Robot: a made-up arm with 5 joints. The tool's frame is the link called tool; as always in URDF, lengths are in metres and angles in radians.
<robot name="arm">
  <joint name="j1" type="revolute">
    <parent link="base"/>
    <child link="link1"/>
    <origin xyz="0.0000 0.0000 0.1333"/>
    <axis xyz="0 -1 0"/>
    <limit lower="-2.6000" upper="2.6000"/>
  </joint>
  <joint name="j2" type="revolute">
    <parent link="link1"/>
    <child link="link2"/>
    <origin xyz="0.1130 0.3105 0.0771"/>
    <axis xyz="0 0 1"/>
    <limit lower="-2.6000" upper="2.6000"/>
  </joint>
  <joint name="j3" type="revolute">
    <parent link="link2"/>
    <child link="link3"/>
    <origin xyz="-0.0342 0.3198 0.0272"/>
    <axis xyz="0 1 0"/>
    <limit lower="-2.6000" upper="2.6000"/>
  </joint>
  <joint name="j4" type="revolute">
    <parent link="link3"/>
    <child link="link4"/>
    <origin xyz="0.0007 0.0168 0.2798"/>
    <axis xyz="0 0 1"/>
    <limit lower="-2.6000" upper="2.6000"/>
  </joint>
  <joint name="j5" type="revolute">
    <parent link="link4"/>
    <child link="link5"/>
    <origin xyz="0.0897 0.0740 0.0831"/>
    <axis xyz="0 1 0"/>
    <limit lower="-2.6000" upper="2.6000"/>
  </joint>
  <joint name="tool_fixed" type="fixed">
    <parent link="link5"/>
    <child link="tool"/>
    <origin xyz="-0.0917 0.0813 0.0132"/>
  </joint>
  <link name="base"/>
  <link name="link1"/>
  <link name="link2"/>
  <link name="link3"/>
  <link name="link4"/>
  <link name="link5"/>
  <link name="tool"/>
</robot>
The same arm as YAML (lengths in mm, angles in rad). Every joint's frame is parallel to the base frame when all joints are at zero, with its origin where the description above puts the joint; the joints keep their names.
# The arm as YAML. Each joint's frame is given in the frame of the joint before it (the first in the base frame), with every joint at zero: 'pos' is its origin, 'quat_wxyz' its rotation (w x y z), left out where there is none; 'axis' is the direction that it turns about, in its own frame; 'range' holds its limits. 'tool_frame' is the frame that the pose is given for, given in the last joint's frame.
length_unit: mm
angle_unit: rad
joints:
  - joint: j1
    pos: [0.0, 0.0, 133.3]
    axis: [0.0, -1.0, 0.0]
    range: [-2.6, 2.6]
  - joint: j2
    pos: [113.0, 310.5, 77.1]
    axis: [0.0, 0.0, 1.0]
    range: [-2.6, 2.6]
  - joint: j3
    pos: [-34.2, 319.8, 27.2]
    axis: [0.0, 1.0, 0.0]
    range: [-2.6, 2.6]
  - joint: j4
    pos: [0.7, 16.8, 279.8]
    axis: [0.0, 0.0, 1.0]
    range: [-2.6, 2.6]
  - joint: j5
    pos: [89.7, 74.0, 83.1]
    axis: [0.0, 1.0, 0.0]
    range: [-2.6, 2.6]
tool_frame:
  pos: [-91.7, 81.3, 13.2]

